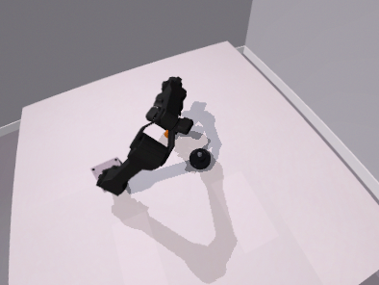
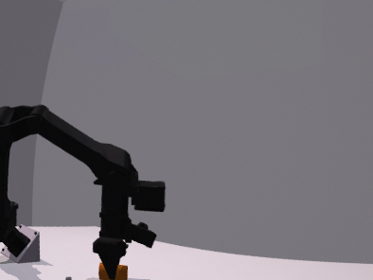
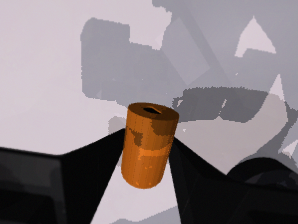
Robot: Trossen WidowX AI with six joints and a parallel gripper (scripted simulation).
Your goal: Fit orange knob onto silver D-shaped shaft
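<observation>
Right now my gripper tip is 10 mm to the left of the orange knob, 10 mm below it and 10 mm past it. Also, from my gripper tip: round pedestal: 160 mm to the right, 60 mm ahead, 10 mm above.
</observation>
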